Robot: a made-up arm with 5 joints. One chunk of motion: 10 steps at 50 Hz.
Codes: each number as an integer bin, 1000 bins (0 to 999) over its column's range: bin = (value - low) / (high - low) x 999, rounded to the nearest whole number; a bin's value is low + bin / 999 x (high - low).
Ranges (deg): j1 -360..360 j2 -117.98..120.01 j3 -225.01..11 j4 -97.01..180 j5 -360..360
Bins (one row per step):
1: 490 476 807 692 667
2: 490 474 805 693 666
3: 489 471 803 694 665
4: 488 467 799 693 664
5: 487 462 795 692 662
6: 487 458 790 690 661
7: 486 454 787 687 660
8: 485 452 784 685 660
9: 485 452 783 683 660
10: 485 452 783 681 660
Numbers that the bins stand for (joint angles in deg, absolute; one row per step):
1: -6.85 -4.58 -34.36 94.87 120.72
2: -6.85 -5.06 -34.83 95.15 120.00
3: -7.57 -5.77 -35.30 95.43 119.28
4: -8.29 -6.73 -36.25 95.15 118.56
5: -9.01 -7.92 -37.19 94.87 117.12
6: -9.01 -8.87 -38.38 94.32 116.40
7: -9.73 -9.82 -39.08 93.49 115.68
8: -10.45 -10.30 -39.79 92.93 115.68
9: -10.45 -10.30 -40.03 92.38 115.68
10: -10.45 -10.30 -40.03 91.82 115.68

